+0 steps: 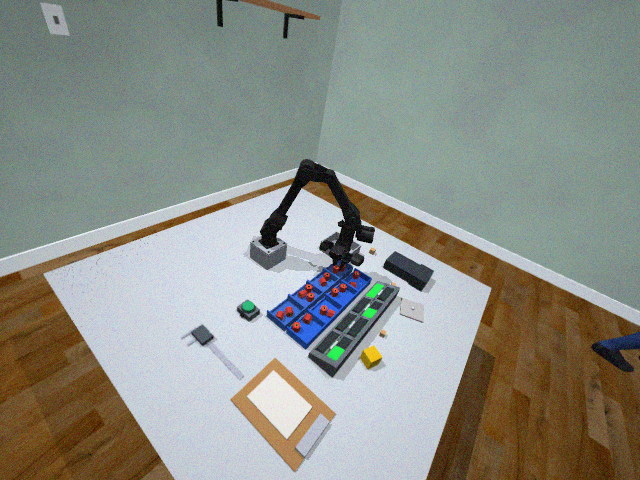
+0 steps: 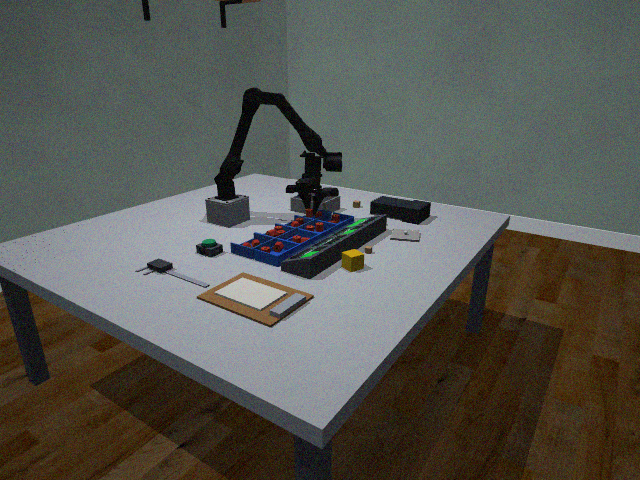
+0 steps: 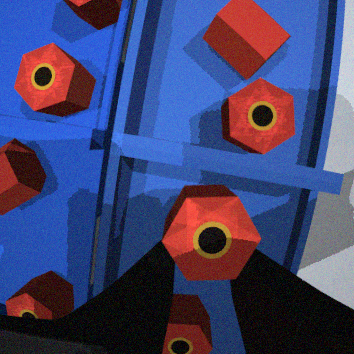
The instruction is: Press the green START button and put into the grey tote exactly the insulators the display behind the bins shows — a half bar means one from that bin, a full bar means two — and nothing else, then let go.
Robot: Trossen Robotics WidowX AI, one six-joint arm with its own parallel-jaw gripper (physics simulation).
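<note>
My gripper (image 1: 338,264) (image 2: 311,206) (image 3: 201,248) is shut on a red insulator (image 1: 336,269) (image 2: 309,212) (image 3: 200,210), upright with its dark hole facing up, apparently slightly above the far bin on the arm's side. Another insulator (image 3: 187,335) shows between the fingers, lower down. The blue bins (image 1: 305,341) (image 3: 225,162) stand in two rows and hold more insulators. The grey tote (image 1: 355,249) (image 2: 296,205) is beyond the gripper, partly hidden; its inside is not visible. The dark display (image 1: 330,364) (image 2: 310,269) shows three green bars; the far one looks longer. The green button (image 1: 248,306) (image 2: 209,242) is left of the bins.
A black box (image 1: 408,269) (image 2: 400,208) lies beyond the display. A yellow cube (image 1: 371,357) (image 2: 353,260) and a flat plate (image 1: 412,310) (image 2: 405,236) are beside it. A caliper (image 1: 202,334) (image 2: 159,265) and a clipboard (image 1: 245,398) (image 2: 208,296) lie nearer the front.
</note>
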